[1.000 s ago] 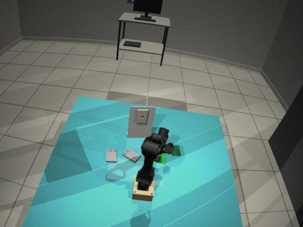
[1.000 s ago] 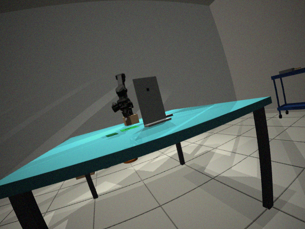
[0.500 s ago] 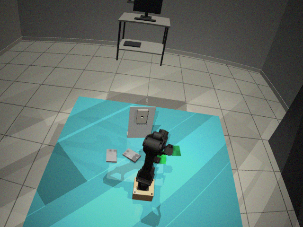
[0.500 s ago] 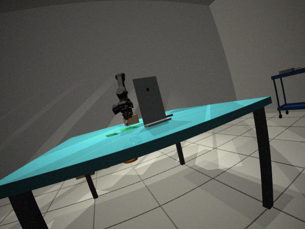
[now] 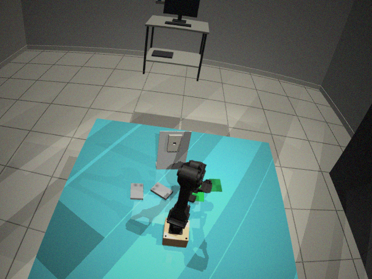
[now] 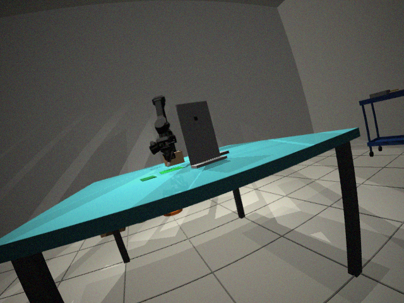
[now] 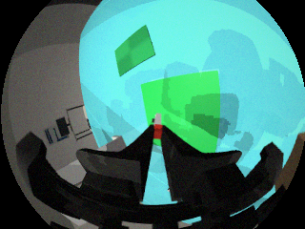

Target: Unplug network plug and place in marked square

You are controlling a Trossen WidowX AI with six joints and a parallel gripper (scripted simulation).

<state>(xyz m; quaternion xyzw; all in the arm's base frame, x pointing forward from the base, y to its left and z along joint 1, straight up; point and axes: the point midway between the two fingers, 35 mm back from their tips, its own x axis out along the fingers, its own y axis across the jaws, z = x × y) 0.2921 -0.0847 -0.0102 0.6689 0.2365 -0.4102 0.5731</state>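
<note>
Right now my gripper tip is 40 mm above the bright green marked square and 10 mm past it. From my gripper tip the other things lie so: grey upright panel 150 mm to the left, 150 mm ahead, 90 mm above.
</note>
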